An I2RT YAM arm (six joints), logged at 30 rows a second.
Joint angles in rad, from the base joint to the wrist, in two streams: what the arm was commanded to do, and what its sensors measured. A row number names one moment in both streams.
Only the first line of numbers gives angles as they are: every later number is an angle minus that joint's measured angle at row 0.
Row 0, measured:
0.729 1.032 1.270 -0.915 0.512 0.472
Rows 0 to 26, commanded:
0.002 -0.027 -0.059 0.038 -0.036 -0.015
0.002 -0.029 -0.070 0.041 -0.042 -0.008
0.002 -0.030 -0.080 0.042 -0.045 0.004
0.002 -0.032 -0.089 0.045 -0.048 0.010
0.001 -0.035 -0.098 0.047 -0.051 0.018
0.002 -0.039 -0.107 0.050 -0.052 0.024
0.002 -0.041 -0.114 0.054 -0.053 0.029
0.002 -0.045 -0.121 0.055 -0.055 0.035
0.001 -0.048 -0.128 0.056 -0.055 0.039
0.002 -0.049 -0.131 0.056 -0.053 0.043
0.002 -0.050 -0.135 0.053 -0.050 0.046
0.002 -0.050 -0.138 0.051 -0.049 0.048
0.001 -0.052 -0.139 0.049 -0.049 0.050
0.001 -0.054 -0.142 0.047 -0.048 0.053
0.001 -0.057 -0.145 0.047 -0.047 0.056
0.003 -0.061 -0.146 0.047 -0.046 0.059
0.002 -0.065 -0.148 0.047 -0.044 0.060
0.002 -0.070 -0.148 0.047 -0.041 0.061
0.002 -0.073 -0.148 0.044 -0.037 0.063
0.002 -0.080 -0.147 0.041 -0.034 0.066
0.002 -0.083 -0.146 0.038 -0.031 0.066
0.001 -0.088 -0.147 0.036 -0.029 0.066
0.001 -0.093 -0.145 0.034 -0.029 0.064
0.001 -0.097 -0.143 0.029 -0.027 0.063
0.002 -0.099 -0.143 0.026 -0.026 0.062
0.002 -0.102 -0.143 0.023 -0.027 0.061
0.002 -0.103 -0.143 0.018 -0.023 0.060
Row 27, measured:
0.000 -0.092 -0.130 0.038 -0.044 0.049
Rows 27 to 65, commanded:
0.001 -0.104 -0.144 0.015 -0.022 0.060
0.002 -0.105 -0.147 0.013 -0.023 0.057
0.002 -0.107 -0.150 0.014 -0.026 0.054
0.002 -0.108 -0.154 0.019 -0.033 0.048
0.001 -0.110 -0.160 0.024 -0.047 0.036
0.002 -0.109 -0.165 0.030 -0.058 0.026
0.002 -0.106 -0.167 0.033 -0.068 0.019
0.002 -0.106 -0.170 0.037 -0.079 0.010
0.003 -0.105 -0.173 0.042 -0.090 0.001
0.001 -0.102 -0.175 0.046 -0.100 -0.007
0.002 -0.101 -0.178 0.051 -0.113 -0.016
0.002 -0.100 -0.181 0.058 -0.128 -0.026
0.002 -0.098 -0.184 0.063 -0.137 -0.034
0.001 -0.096 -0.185 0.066 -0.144 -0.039
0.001 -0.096 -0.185 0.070 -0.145 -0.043
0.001 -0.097 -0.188 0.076 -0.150 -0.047
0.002 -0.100 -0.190 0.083 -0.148 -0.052
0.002 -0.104 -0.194 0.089 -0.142 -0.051
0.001 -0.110 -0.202 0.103 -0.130 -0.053
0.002 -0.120 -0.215 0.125 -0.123 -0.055
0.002 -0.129 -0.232 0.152 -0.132 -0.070
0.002 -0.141 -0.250 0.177 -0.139 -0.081
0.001 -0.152 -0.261 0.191 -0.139 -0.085
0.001 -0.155 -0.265 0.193 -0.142 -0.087
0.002 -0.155 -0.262 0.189 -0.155 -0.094
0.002 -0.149 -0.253 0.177 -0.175 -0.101
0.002 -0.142 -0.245 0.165 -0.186 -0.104
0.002 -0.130 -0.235 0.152 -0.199 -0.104
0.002 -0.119 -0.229 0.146 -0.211 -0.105
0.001 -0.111 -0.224 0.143 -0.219 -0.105
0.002 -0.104 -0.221 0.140 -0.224 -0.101
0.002 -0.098 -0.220 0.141 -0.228 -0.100
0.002 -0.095 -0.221 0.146 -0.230 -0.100
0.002 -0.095 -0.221 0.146 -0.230 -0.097
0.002 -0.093 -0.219 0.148 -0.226 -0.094
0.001 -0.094 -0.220 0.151 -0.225 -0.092
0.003 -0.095 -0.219 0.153 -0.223 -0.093
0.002 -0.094 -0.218 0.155 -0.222 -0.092
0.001 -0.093 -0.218 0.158 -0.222 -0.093
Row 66, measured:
0.000 -0.094 -0.231 0.141 -0.215 -0.087
